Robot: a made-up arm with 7 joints.
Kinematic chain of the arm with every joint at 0, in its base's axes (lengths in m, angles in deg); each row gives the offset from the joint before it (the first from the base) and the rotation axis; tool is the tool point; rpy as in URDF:
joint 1: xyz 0 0 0 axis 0.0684 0.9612 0.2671
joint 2: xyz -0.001 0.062 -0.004 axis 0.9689 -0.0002 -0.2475
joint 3: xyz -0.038 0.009 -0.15 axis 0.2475 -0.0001 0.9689
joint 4: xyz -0.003 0 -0.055 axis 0.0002 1 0
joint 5: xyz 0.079 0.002 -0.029 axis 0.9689 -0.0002 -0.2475
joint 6: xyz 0.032 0 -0.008 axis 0.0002 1 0
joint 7: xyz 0.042 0 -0.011 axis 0.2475 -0.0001 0.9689
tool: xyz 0 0 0 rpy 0 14.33 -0.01
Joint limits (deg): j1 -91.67..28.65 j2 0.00..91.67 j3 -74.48..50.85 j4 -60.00..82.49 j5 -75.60..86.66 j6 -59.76..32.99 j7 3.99..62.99
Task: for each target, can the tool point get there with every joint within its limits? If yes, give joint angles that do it. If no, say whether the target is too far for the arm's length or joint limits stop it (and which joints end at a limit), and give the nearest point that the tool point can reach.
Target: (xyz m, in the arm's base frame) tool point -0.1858 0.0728 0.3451
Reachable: no: joint limits stop it (at a limit: joint 1, joint 2) | nearest point -0.0243 0.1839 0.1717 | short by 0.262 m
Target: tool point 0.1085 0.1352 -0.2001
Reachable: yes | joints 0.20 33.38 -8.58 -7.72 36.59 -37.69 43.91
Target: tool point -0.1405 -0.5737 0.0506
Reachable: no: too far | nearest point 0.1329 -0.1377 -0.0212 | short by 0.520 m
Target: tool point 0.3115 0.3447 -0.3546
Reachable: no: too far | nearest point 0.2179 0.2546 -0.2428 | short by 0.171 m
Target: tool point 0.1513 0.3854 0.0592
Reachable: yes | joints -53.29 80.12 39.66 65.43 7.30 -27.82 13.52
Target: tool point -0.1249 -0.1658 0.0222
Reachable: no: joint limits stop it (at a limit: joint 1, joint 2, joint 3, joint 5, joint 6) | nearest point -0.0777 -0.0547 -0.0931 | short by 0.167 m
